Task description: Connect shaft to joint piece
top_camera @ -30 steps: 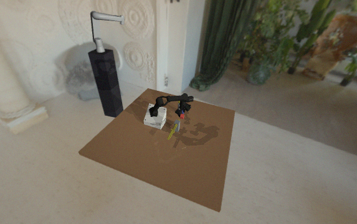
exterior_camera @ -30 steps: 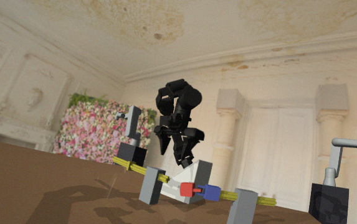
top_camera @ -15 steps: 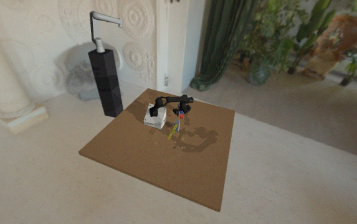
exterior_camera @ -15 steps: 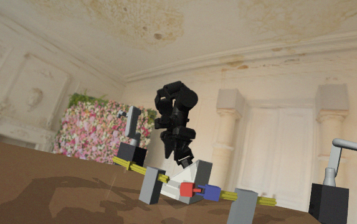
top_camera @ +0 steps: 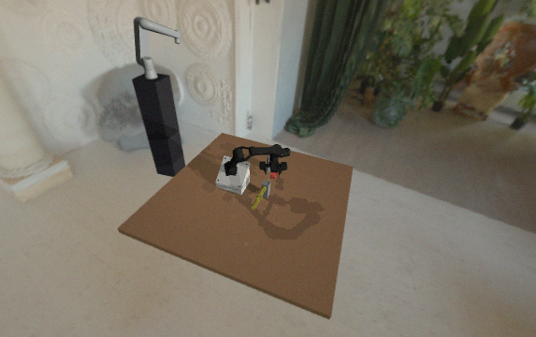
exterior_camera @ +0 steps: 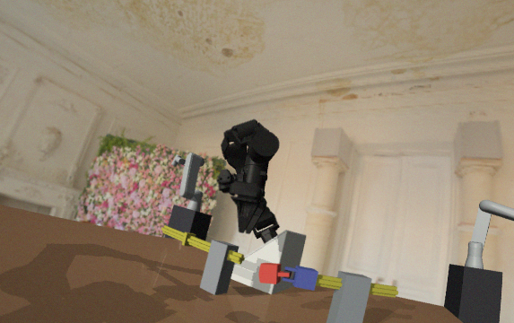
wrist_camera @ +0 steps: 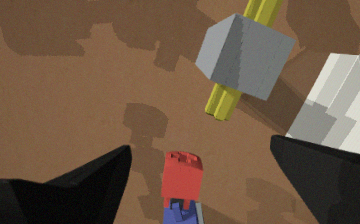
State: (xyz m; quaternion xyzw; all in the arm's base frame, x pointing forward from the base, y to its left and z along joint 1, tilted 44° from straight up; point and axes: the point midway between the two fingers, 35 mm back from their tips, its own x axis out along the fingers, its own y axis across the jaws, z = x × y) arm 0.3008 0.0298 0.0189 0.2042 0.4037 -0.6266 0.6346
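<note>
Now: gripper tip 8 cm to the right of the red joint piece, 7 cm above it and 1 cm past it.
</note>
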